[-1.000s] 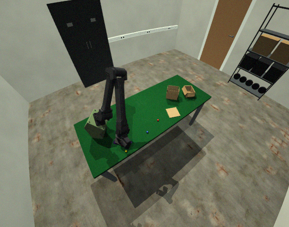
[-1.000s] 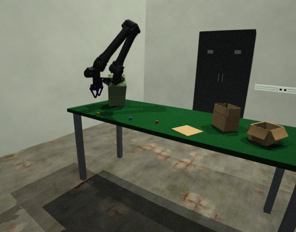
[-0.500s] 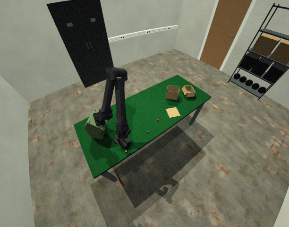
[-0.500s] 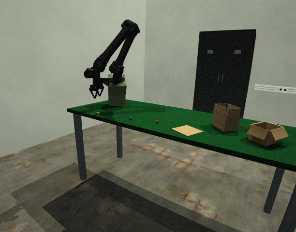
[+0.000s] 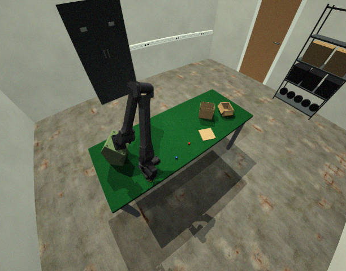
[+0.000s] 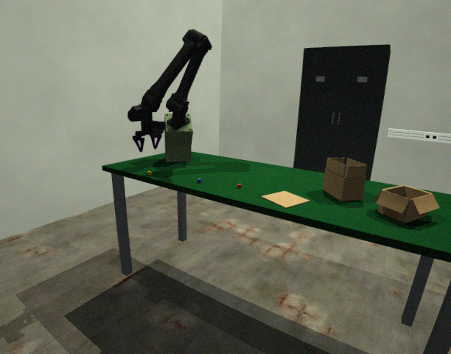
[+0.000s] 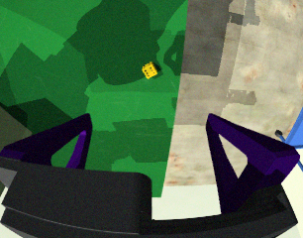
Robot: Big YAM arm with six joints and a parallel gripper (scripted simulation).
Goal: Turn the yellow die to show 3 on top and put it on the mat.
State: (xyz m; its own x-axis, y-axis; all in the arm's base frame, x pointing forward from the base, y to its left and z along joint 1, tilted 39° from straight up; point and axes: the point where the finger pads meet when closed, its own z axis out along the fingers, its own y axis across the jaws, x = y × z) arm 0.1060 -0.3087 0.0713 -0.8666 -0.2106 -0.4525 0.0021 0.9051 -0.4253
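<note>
Now: hand 13 cm above the yellow die. Also, from my hand: tan mat: 71 cm ahead, 5 cm to the left, 13 cm below; then red die: 49 cm ahead, 8 cm to the left, 13 cm below; then blue die: 29 cm ahead, 4 cm to the left, 13 cm below.
</note>
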